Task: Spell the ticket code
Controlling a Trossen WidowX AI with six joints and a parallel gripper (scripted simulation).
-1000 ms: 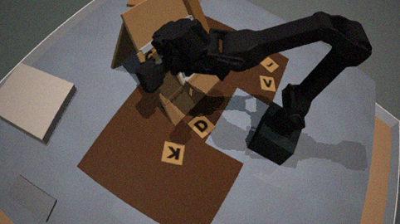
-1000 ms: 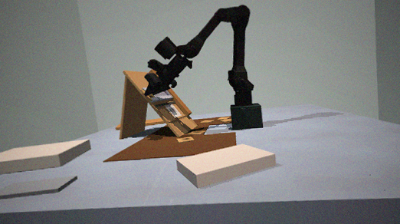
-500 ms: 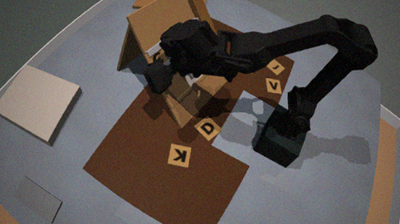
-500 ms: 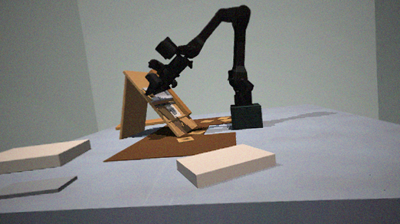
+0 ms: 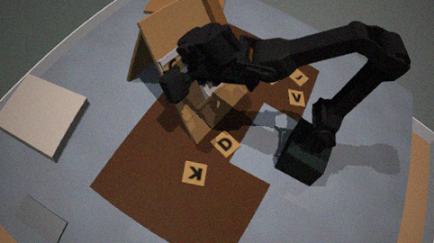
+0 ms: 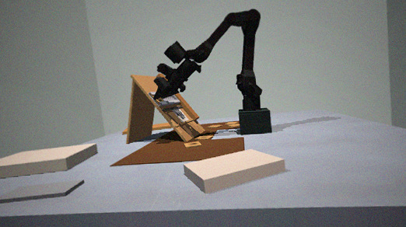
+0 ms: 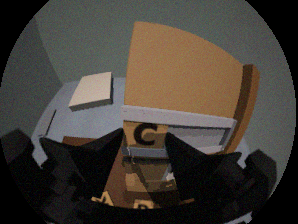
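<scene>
The white ticket lies 80 mm below my gripper tip, 80 mm behind it and 70 mm to the right of it. Round my gripper tip: thin grey plate 460 mm to the left, 200 mm ahead, 180 mm below; then brown mat 190 mm behind, 180 mm below, 30 mm to the right; then beige block 370 mm ahead, 190 mm to the left, 160 mm below.
</scene>
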